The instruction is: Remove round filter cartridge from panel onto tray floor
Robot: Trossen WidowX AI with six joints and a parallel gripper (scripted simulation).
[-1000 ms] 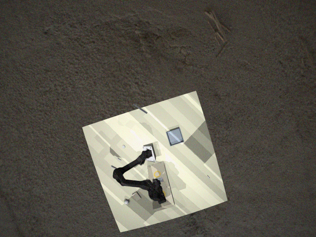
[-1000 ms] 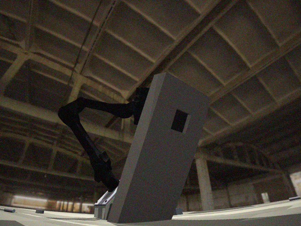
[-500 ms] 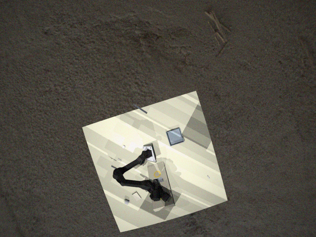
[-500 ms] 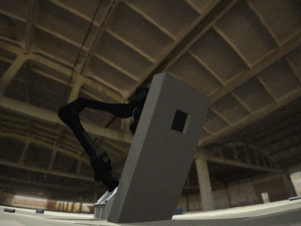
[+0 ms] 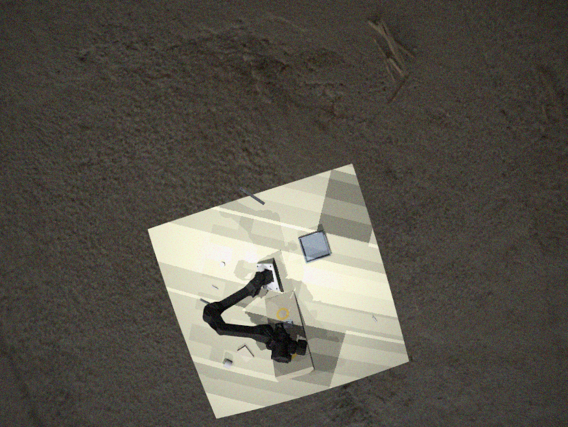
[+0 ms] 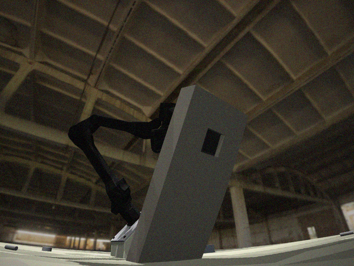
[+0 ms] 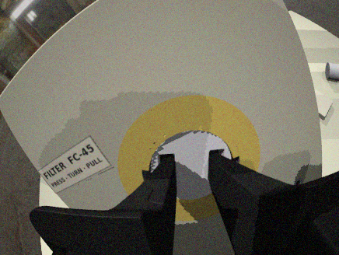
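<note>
Now: gripper tip 45 cm past the blue-grey tray, 26 cm above it and 22 cm to the right of it. From my gripper tip the other things lie so: round filter cartridge (1 cm below, 1 cm ahead); then short bar (48 cm to the right, 26 cm below, 22 cm behind); then flat white block (29 cm to the right, 26 cm below, 14 cm ahead).
</note>
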